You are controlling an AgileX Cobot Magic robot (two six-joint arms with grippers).
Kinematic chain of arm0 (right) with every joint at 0, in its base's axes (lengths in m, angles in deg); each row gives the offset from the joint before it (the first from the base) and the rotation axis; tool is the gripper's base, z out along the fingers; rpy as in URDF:
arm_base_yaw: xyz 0 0 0.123 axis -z
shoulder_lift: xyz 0 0 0 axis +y
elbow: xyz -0.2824 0 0.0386 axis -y
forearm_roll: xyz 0.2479 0 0.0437 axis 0.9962 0 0.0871
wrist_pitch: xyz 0 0 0 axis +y
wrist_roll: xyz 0.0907 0 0.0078 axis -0.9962 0 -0.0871
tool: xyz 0 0 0 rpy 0 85 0
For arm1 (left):
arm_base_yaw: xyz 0 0 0.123 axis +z
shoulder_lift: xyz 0 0 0 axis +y
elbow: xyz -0.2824 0 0.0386 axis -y
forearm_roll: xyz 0.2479 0 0.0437 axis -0.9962 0 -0.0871
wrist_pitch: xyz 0 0 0 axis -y
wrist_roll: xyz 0.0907 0 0.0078 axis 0.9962 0 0.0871
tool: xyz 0 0 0 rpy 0 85 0
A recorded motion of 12 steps. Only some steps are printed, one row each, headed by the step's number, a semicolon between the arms.
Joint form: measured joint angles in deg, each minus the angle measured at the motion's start. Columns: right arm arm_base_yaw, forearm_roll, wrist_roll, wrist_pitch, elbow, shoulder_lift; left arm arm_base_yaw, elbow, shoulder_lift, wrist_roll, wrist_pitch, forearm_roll.
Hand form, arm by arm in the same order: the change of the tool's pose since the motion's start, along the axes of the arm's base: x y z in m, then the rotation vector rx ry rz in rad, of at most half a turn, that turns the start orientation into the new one. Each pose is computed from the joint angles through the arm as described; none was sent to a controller.
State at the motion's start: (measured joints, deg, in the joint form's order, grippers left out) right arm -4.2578 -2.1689 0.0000 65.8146 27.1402 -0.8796; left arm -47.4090 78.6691 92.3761 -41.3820 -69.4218 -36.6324
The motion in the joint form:
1: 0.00 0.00 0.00 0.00 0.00 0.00; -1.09 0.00 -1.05 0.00 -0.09 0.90
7: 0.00 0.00 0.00 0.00 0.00 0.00; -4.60 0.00 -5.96 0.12 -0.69 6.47
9: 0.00 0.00 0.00 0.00 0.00 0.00; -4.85 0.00 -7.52 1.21 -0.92 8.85
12: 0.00 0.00 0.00 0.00 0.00 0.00; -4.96 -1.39 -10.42 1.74 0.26 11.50
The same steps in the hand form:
1: 0.0000 0.0000 0.0000 0.0000 0.0000 0.0000; -0.0072 -0.0027 0.0051 -0.0230 0.0000 -0.0159
7: 0.0000 0.0000 0.0000 0.0000 0.0000 0.0000; -0.0374 -0.0066 0.0269 -0.1427 0.0248 -0.0640
9: 0.0000 0.0000 0.0000 0.0000 0.0000 0.0000; -0.0447 -0.0043 0.0331 -0.1768 0.0438 -0.0799
12: 0.0000 0.0000 0.0000 0.0000 0.0000 0.0000; -0.0550 0.0018 0.0397 -0.2355 0.0522 -0.0989

